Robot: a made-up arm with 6 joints.
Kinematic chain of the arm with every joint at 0, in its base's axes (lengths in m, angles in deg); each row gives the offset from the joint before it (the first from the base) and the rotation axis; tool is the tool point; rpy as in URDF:
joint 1: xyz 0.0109 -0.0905 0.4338 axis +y
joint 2: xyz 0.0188 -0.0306 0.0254 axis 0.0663 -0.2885 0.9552
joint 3: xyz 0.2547 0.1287 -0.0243 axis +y
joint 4: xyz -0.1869 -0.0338 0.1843 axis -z
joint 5: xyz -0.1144 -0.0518 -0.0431 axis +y
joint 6: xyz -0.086 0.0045 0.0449 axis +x
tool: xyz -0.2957 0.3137 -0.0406 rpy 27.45 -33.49 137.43
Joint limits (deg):
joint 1: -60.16..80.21
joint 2: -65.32..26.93
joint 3: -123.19..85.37
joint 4: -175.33..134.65
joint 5: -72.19..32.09
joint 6: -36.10..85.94
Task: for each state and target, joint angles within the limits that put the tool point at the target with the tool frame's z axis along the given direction. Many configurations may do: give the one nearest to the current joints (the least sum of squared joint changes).
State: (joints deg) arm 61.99 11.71 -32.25 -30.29 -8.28 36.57
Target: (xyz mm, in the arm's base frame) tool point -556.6 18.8 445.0 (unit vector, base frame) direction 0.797 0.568 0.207
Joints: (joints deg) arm 51.98 -23.64 -61.30 -39.07 25.28 -2.29
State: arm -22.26 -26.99 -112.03 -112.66 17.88 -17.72
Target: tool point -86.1 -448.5 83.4 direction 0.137 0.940 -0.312
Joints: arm -17.23 -12.96 -106.05 -122.25 32.09 21.64
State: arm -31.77 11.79 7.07 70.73 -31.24 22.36
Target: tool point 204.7 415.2 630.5 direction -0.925 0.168 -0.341
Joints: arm -60.16 25.09 -30.06 90.89 -70.25 9.76
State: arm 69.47 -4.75 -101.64 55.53 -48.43 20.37
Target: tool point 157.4 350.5 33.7 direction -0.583 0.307 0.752
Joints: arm 80.21 15.72 -112.65 56.32 -72.01 -17.40
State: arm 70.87 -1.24 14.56 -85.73 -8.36 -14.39
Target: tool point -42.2 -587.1 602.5 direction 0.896 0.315 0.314
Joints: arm 52.23 18.96 -10.57 -72.86 -25.46 46.22
